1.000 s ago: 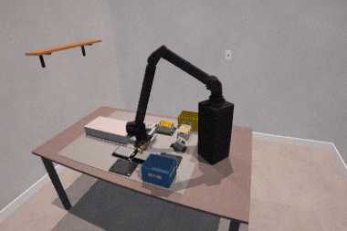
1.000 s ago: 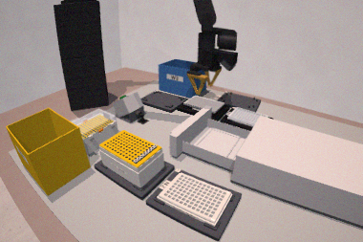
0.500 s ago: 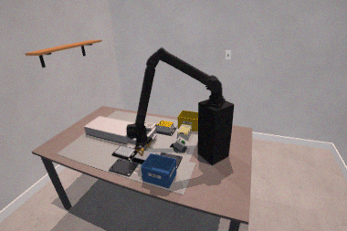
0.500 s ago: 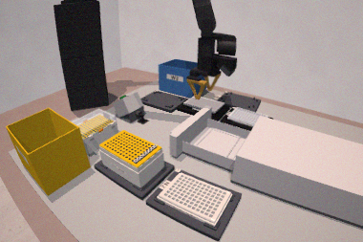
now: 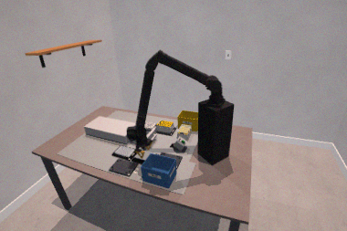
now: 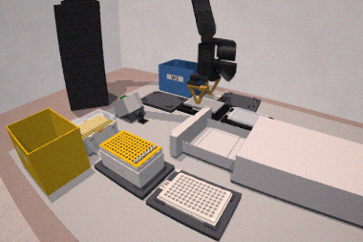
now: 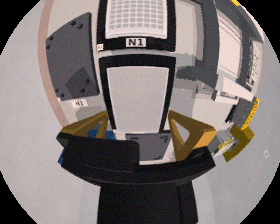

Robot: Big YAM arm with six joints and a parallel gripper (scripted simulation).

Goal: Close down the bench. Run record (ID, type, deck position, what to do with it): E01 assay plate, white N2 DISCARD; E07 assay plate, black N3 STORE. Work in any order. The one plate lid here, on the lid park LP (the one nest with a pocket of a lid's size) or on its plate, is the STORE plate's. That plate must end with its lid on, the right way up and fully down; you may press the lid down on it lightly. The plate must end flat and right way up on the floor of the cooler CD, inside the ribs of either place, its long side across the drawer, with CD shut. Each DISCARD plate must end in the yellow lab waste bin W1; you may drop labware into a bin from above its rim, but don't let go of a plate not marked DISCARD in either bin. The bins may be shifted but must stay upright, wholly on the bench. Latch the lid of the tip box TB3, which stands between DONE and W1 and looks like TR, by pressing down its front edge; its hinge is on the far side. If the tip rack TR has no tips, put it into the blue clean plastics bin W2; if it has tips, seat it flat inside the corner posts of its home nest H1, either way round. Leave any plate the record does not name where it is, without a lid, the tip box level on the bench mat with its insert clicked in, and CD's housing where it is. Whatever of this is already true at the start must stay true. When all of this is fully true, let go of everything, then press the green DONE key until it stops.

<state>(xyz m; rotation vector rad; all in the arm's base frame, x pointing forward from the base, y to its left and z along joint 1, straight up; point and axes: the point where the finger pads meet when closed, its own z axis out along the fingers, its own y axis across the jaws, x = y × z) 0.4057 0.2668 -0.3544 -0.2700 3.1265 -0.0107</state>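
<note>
Now: hand 2 cm above the plate lid. Also, from my hand: dark lid park nest 16 cm behind, 6 cm to the right, 4 cm below; black slab 4 cm below; black plate 3 cm below.
</note>
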